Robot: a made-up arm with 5 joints.
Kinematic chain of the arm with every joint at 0, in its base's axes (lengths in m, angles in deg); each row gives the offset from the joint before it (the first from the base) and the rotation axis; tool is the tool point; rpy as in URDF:
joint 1: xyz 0 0 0.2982 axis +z
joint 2: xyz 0 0 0 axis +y
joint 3: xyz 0.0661 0 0.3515 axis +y
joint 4: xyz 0.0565 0 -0.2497 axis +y
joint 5: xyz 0.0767 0 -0.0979 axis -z
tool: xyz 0 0 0 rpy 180 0 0
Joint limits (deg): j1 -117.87..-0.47 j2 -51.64..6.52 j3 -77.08..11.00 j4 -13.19..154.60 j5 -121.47..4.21
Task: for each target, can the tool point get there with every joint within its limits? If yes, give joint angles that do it. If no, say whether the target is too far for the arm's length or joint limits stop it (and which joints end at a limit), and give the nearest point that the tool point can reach.
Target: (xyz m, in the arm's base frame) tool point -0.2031 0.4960 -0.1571
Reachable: no: joint limits stop it (at a limit: joint 2, joint 3) | nearest point -0.0423 0.1032 0.3224 | short by 0.640 m
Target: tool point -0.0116 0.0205 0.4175
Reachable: yes | joints -60.48 -13.86 -1.42 137.91 -101.79
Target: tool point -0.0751 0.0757 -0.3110
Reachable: no: joint limits stop it (at a limit: joint 1, joint 2, joint 3) | nearest point -0.0298 -0.0564 0.2621 | short by 0.590 m
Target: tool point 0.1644 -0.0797 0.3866
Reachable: yes | joints -25.85 -3.06 -35.56 107.94 -84.26
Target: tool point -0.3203 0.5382 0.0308
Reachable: no: joint limits stop it (at a limit: joint 2, joint 3) | nearest point -0.0684 0.1148 0.3481 | short by 0.586 m
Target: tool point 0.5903 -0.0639 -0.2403
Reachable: no: too far | nearest point 0.2884 -0.0312 0.3073 | short by 0.626 m
